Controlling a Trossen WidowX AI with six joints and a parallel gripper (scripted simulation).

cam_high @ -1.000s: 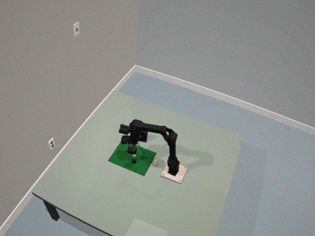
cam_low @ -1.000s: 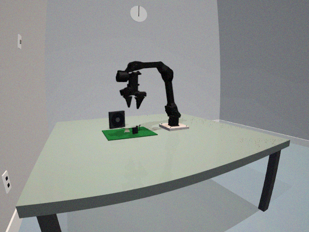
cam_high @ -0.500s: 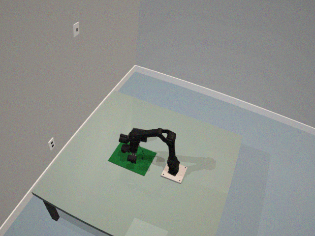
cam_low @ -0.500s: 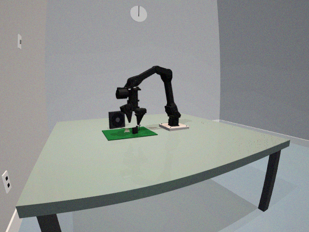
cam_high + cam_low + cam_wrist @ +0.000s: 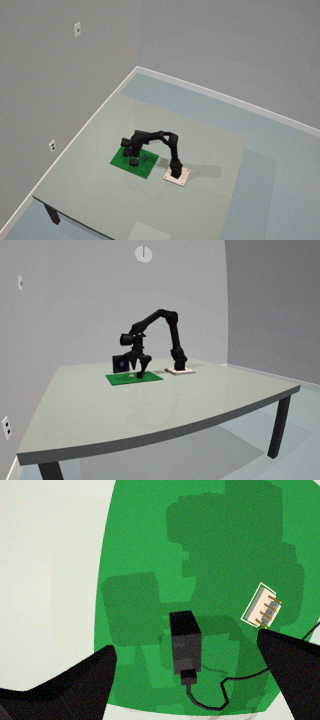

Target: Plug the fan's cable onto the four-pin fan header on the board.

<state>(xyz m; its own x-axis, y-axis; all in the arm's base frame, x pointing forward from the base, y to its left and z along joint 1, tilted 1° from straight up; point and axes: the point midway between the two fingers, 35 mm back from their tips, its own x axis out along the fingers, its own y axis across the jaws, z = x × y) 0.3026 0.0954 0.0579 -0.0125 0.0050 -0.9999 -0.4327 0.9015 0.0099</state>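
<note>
Now: the black plug 1 cm behind my gripper tip and 2 cm below it. From my gripper tip the other things lie so: black fan 8 cm ahead, 21 cm to the right, 1 cm above; cream four-pin header 3 cm ahead, 6 cm to the right, 5 cm below; green board 3 cm ahead, 5 cm to the right, 6 cm below.
</note>
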